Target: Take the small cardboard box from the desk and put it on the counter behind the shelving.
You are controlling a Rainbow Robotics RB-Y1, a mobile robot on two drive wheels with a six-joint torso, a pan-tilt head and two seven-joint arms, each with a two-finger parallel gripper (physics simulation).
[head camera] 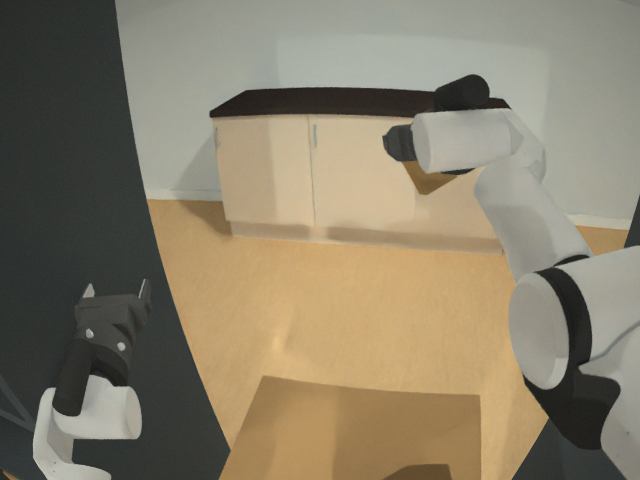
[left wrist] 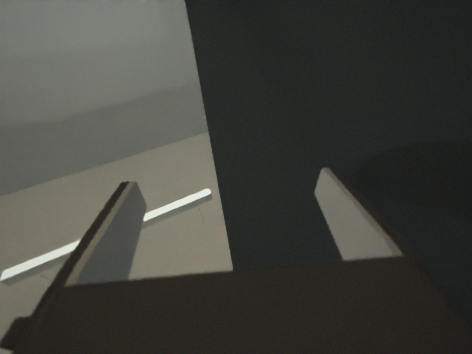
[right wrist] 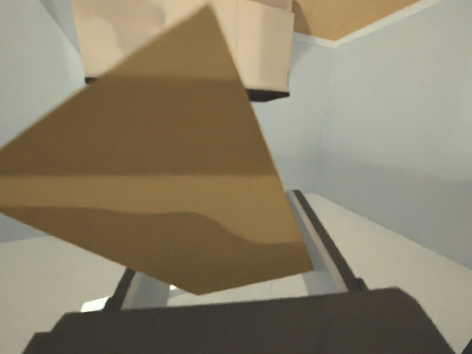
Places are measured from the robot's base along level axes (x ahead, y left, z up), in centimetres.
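Where they show: left gripper, between the fingertips: [head camera: 118,285] [left wrist: 231,186].
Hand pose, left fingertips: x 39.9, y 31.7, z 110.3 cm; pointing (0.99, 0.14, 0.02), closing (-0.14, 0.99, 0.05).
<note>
After its pixels a point has its place.
The small cardboard box [head camera: 428,180] {x 47.9, y -19.0, z 120.9 cm} [right wrist: 165,130] is held up in my right gripper [head camera: 400,143] {x 54.7, y -17.9, z 125.1 cm} [right wrist: 232,204] {x 54.7, y -17.9, z 125.1 cm}, which is shut on it; in the head view the white wrist hides much of it. It is tilted, with a corner pointing down. The counter [head camera: 320,100] {x 238.6, y -9.6, z 91.1 cm} [right wrist: 270,95] {x 235.5, y 34.8, z 91.1 cm}, a dark top on pale cabinets, stands against the far wall. In the head view the held box overlaps its right part, apparently nearer to me. My left gripper [head camera: 117,285] {x 39.9, y 31.7, z 110.3 cm} [left wrist: 231,186] {x 39.9, y 31.7, z 110.3 cm} is open and empty, low at the left of the head view. The desk does not show.
A tall dark shelving panel [head camera: 62,155] {x 42.7, y 36.8, z 132.8 cm} [left wrist: 350,100] {x 39.6, y 37.6, z 106.2 cm} fills the left side of the head view, right behind the left gripper. Another dark panel [head camera: 633,222] {x 36.9, y -56.4, z 117.4 cm} shows at the right edge. A large cardboard box top [head camera: 408,428] {x 30.1, y -15.4, z 81.1 cm} is at the bottom centre. Wooden floor [head camera: 336,299] {x 171.7, y -10.3, z 0.1 cm} lies before the counter.
</note>
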